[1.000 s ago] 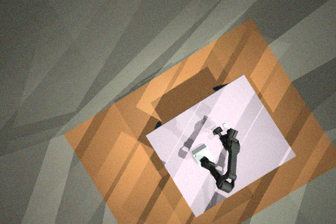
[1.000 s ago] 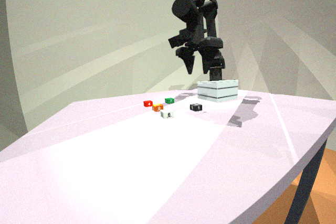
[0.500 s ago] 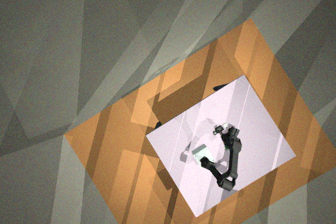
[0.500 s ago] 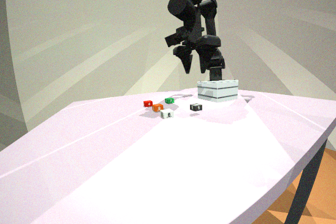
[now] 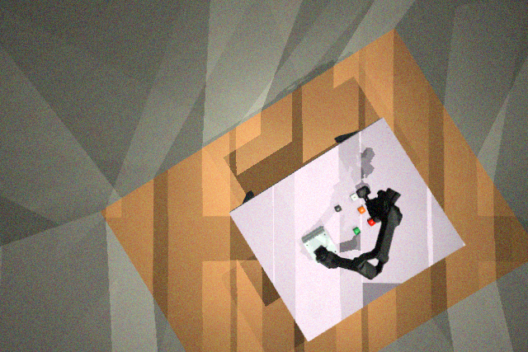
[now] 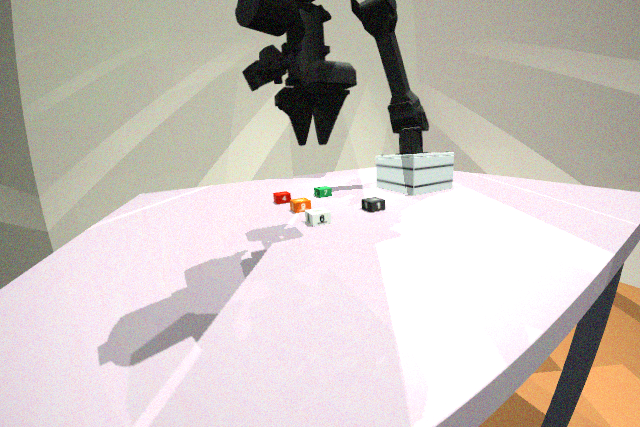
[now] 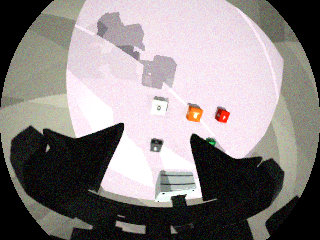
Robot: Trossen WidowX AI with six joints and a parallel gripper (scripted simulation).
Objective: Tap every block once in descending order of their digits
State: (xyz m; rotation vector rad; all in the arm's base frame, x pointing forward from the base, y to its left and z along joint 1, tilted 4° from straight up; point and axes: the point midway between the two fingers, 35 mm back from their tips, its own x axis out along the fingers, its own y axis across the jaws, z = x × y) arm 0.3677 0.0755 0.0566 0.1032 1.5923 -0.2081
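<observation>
The orange block is 20 mm behind my gripper tip, 90 mm to the right of it and 110 mm below it. Round my gripper tip: black block (120 mm behind, 10 mm to the left, 110 mm below); red block (30 mm behind, 180 mm to the right, 110 mm below); white block (110 mm below).
</observation>
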